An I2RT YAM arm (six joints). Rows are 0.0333 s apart.
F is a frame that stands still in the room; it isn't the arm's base.
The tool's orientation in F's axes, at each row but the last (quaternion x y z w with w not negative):
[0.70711, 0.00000, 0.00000, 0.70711]
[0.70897, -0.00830, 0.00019, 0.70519]
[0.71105, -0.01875, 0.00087, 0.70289]
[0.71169, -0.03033, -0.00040, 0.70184]
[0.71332, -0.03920, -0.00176, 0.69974]
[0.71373, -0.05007, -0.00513, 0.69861]
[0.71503, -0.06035, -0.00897, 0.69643]
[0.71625, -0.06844, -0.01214, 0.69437]
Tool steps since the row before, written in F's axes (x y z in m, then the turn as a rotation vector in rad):
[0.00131, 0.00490, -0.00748, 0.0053, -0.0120, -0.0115]
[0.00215, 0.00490, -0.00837, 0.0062, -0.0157, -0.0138]
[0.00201, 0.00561, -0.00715, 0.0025, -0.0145, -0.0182]
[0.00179, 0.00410, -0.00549, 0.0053, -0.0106, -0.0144]
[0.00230, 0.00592, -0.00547, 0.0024, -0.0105, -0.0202]
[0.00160, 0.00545, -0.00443, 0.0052, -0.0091, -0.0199]
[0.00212, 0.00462, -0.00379, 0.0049, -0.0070, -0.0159]
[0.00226, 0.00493, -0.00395, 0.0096, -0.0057, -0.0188]
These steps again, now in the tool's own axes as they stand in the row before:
[0.00131, -0.00748, -0.00490, 0.0053, -0.0115, 0.0120]
[0.00199, -0.00842, -0.00488, 0.0062, -0.0138, 0.0157]
[0.00167, -0.00727, -0.00557, 0.0024, -0.0181, 0.0146]
[0.00138, -0.00561, -0.00409, 0.0051, -0.0145, 0.0106]
[0.00166, -0.00569, -0.00593, 0.0019, -0.0201, 0.0108]
[0.00089, -0.00463, -0.00545, 0.0046, -0.0200, 0.0091]
[0.00138, -0.00404, -0.00469, 0.0044, -0.0161, 0.0070]
[0.00136, -0.00425, -0.00501, 0.0087, -0.0194, 0.0052]

